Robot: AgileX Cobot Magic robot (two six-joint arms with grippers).
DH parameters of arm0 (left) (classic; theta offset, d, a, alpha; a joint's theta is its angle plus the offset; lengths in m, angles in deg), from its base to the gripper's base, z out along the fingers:
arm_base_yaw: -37.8 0.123 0 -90
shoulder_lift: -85.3 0 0.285 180
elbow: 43.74 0 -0.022 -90
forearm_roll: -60.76 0.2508 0 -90
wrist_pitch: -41.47 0 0.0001 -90
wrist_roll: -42.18 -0.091 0 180
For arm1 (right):
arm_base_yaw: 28.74 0.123 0 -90
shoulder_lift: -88.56 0 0.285 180
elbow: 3.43 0 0.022 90
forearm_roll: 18.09 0.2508 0 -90
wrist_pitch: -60.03 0 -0.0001 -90
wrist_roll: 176.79 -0.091 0 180
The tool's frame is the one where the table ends.
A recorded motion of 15 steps. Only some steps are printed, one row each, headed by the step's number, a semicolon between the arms.
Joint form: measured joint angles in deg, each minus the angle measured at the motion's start. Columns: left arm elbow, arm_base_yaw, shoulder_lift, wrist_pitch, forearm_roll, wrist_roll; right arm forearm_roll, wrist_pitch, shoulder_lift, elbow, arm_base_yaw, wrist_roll.
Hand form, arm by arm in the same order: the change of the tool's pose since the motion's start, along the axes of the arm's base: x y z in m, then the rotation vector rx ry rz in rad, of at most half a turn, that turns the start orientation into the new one. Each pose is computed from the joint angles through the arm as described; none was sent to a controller.
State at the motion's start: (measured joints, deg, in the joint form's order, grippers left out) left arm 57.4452 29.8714 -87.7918 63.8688 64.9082 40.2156; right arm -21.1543 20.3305 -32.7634 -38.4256 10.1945 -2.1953
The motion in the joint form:
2: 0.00 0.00 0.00 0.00 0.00 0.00; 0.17 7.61 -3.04 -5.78 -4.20 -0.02
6: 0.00 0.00 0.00 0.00 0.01 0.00; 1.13 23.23 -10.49 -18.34 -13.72 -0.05
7: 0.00 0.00 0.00 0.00 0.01 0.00; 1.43 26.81 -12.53 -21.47 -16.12 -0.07
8: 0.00 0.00 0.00 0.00 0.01 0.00; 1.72 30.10 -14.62 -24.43 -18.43 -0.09
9: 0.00 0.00 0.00 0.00 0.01 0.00; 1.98 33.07 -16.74 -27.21 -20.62 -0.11
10: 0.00 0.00 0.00 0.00 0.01 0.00; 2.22 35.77 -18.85 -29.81 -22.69 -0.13
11: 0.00 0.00 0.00 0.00 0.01 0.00; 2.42 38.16 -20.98 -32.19 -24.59 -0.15
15: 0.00 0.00 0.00 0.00 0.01 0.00; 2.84 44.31 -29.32 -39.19 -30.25 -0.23
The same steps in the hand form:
2: 0.0000 0.0000 0.0000 0.0000 0.0000 0.0000; 0.0006 -0.0139 -0.0144 0.0539 -0.0656 -0.0669
6: 0.0000 0.0000 0.0000 0.0002 0.0000 0.0000; -0.0065 -0.0451 -0.0458 0.1615 -0.2158 -0.2236
7: 0.0000 0.0000 0.0000 0.0002 0.0000 0.0000; -0.0100 -0.0527 -0.0539 0.1843 -0.2539 -0.2643
8: 0.0000 0.0000 0.0000 0.0002 0.0000 0.0000; -0.0140 -0.0597 -0.0615 0.2050 -0.2920 -0.3036
9: 0.0000 0.0000 0.0000 0.0002 0.0000 0.0000; -0.0184 -0.0661 -0.0687 0.2231 -0.3295 -0.3409
10: 0.0000 0.0000 0.0000 0.0002 0.0000 0.0000; -0.0229 -0.0719 -0.0755 0.2391 -0.3663 -0.3760
11: 0.0000 0.0000 0.0000 0.0002 0.0000 0.0000; -0.0275 -0.0770 -0.0816 0.2533 -0.4027 -0.4079
15: 0.0000 0.0000 0.0000 0.0002 0.0000 0.0000; -0.0445 -0.0905 -0.0987 0.2943 -0.5341 -0.4988

